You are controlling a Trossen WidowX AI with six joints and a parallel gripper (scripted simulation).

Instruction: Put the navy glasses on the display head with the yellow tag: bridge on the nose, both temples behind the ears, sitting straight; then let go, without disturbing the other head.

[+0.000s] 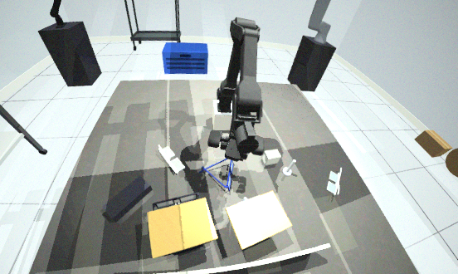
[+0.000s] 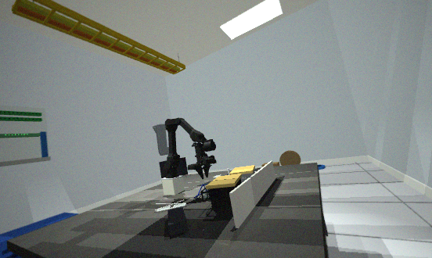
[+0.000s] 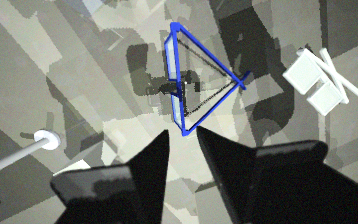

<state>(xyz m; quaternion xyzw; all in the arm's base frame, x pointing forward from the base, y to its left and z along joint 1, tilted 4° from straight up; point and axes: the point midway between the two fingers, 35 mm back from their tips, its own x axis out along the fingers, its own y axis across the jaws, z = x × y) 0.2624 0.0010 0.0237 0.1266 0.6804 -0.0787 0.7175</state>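
Now: gripper tip 40 mm short of the grey peg, 240 mm to the right of it and 60 mm above it. From my gripper tip the other things lie so: dark display head 210 mm ahead, 190 mm to the right, 20 mm below; then long white board 360 mm ahead, 70 mm to the right, 30 mm below; then white block 20 mm behind, 180 mm to the left, 50 mm below.
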